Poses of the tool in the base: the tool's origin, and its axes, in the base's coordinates. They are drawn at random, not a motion.
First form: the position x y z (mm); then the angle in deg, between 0 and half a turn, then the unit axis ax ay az.
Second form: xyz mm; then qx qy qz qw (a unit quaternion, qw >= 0). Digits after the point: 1 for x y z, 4 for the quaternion.
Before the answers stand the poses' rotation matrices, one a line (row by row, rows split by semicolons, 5 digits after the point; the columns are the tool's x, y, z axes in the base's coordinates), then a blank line. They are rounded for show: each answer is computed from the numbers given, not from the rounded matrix.
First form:
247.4, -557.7, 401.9, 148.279, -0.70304, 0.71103, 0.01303
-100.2, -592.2, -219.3, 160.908, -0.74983, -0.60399, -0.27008
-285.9, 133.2, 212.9, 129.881, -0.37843, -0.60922, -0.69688
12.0, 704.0, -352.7, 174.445, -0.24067, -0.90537, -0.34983
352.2, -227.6, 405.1, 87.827, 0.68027, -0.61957, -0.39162
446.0, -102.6, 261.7, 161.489, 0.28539, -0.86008, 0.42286
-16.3, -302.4, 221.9, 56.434, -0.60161, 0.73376, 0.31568
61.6, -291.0, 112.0, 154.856, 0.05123, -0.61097, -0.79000
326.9, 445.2, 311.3, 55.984, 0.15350, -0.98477, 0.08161
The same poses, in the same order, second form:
0.06408 -0.93194 0.35690; -0.91824 0.08499 0.38679; -0.39080 -0.35250 -0.85030
0.14858 0.96921 0.19633; 0.79254 -0.23545 0.56254; 0.59145 0.07202 -0.80312
-0.40616 0.91314 -0.03469; -0.15640 -0.03207 0.98717; 0.90032 0.40638 0.15584
-0.87973 0.46863 0.08035; 0.40090 0.64024 0.65526; 0.25563 0.60867 -0.75112
0.48314 -0.01416 -0.87543; -0.79683 0.40723 -0.44634; 0.36282 0.91322 0.18547
-0.78958 -0.61247 -0.03795; -0.34397 0.49295 -0.79918; 0.50818 -0.61797 -0.59989
0.71472 -0.46041 0.52649; 0.06567 0.79362 0.60486; -0.69632 -0.39773 0.59745
-0.90024 0.27603 -0.33670; -0.39530 -0.19405 0.89782; 0.18249 0.94136 0.28381
0.56981 -0.13424 -0.81074; 0.00105 0.98668 -0.16264; 0.82178 0.09183 0.56236

247.4, -557.7, 401.9, -0.6763, 0.6840, 0.0125, 0.2733
-100.2, -592.2, -219.3, -0.7394, -0.5956, -0.2663, 0.1658
-285.9, 133.2, 212.9, -0.3428, -0.5519, -0.6313, 0.4236
12.0, 704.0, -352.7, -0.2404, -0.9043, -0.3494, 0.0485
352.2, -227.6, 405.1, 0.4718, -0.4297, -0.2716, 0.7204
446.0, -102.6, 261.7, 0.2817, -0.8489, 0.4174, 0.1608
-16.3, -302.4, 221.9, -0.2844, 0.3469, 0.1493, 0.8812
61.6, -291.0, 112.0, 0.0500, -0.5963, -0.7711, 0.2177
326.9, 445.2, 311.3, 0.0720, -0.4622, 0.0383, 0.8830

